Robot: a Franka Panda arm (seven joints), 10 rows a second.
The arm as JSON. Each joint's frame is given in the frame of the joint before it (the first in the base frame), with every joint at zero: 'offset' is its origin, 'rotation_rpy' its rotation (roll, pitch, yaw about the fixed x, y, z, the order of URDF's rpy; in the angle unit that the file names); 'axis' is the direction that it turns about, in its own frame. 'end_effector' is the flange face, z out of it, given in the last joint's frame.
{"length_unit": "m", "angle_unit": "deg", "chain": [
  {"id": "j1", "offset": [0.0, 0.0, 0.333], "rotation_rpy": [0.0, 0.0, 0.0], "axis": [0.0, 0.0, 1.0]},
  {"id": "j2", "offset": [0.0, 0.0, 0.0], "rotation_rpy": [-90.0, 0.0, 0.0], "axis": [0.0, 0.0, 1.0]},
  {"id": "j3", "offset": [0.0, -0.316, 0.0], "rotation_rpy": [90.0, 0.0, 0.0], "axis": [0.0, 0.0, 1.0]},
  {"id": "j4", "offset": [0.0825, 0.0, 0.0], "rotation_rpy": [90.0, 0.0, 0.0], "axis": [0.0, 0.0, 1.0]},
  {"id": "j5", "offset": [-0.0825, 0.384, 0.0], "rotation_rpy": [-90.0, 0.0, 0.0], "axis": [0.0, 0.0, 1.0]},
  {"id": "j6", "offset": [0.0, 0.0, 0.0], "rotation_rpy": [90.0, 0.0, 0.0], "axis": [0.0, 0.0, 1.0]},
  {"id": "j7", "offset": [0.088, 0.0, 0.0], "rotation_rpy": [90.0, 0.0, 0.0], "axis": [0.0, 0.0, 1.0]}
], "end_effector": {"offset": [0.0, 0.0, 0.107], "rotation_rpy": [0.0, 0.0, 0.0]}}
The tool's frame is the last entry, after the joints.
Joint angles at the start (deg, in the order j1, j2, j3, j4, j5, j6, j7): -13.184 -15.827 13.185 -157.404 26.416 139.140 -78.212
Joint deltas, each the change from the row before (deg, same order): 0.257 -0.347 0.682 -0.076 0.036 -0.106 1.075; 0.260 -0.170 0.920 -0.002 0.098 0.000 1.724; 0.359 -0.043 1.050 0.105 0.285 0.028 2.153; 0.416 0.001 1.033 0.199 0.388 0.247 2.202; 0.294 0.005 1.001 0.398 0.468 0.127 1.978
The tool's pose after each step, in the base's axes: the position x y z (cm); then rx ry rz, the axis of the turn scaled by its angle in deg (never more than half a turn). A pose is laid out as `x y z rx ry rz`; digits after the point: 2 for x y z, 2 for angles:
37.94 0.20 29.82 -147.89 -80.34 -9.63
37.93 0.94 29.89 -148.45 -79.57 -9.21
37.97 1.84 29.94 -149.14 -78.28 -8.79
38.08 2.76 30.05 -149.97 -76.90 -8.74
38.27 3.61 30.29 -150.68 -75.56 -8.94

